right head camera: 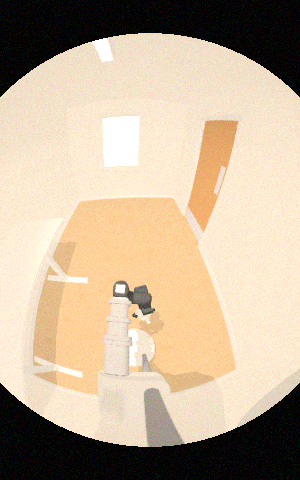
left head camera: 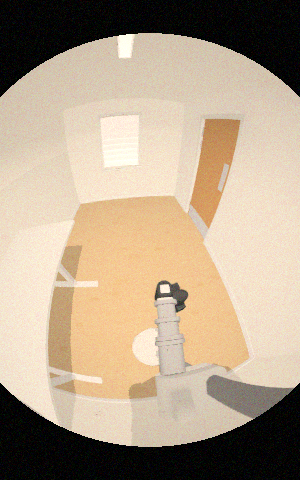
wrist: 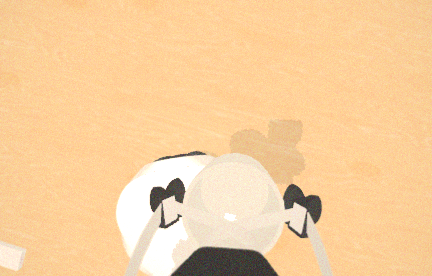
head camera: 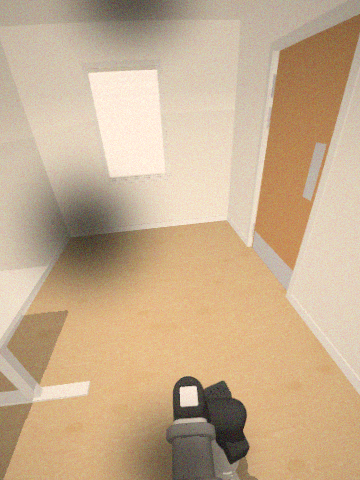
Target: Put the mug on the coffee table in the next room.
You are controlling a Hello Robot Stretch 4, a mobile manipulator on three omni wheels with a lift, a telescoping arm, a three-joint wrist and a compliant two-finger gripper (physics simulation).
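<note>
The mug (wrist: 235, 182), pale and round, sits between the two black fingertips of my gripper (wrist: 233, 196) in the wrist view, with a finger pad on each side. The gripper is shut on it and holds it above the wood floor. In the right head view the gripper (right head camera: 143, 314) and the pale mug show small below the black wrist. In the head view and left head view the wrist hides the fingers and the mug. The coffee table does not show in these views.
A white table (head camera: 20, 287) (left head camera: 30, 270) with white legs stands along the left side. A brown door (head camera: 305, 140) (left head camera: 216, 170) (right head camera: 214, 170) with a metal plate is in the right wall. A window (head camera: 130, 122) is in the far wall. A white round disc (wrist: 145, 210) (left head camera: 145, 346) shows low near my arm.
</note>
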